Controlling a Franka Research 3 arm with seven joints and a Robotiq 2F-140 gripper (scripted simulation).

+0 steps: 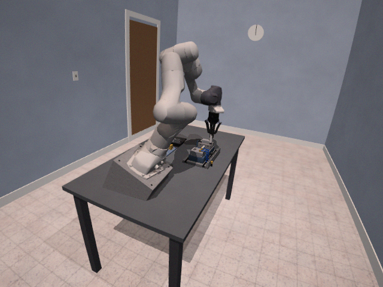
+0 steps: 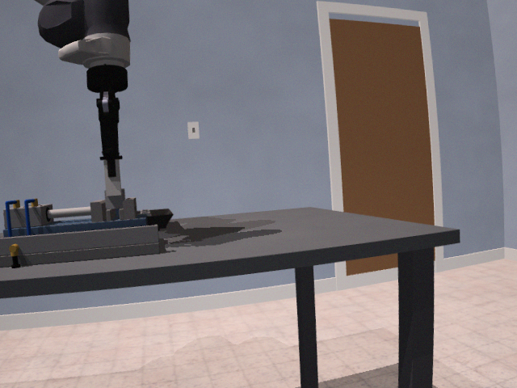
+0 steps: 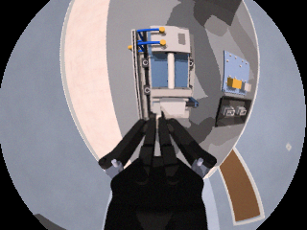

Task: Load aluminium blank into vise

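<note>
My hand is 80 mm to the right of the work stop and 50 mm above it. Also, from my hand: vise guard rail (100 mm below, 80 mm behind, 50 mm to the right); vise (100 mm below, 70 mm behind, 40 mm to the left); brass blank (320 mm to the left, 110 mm below, 50 mm behind).
</note>
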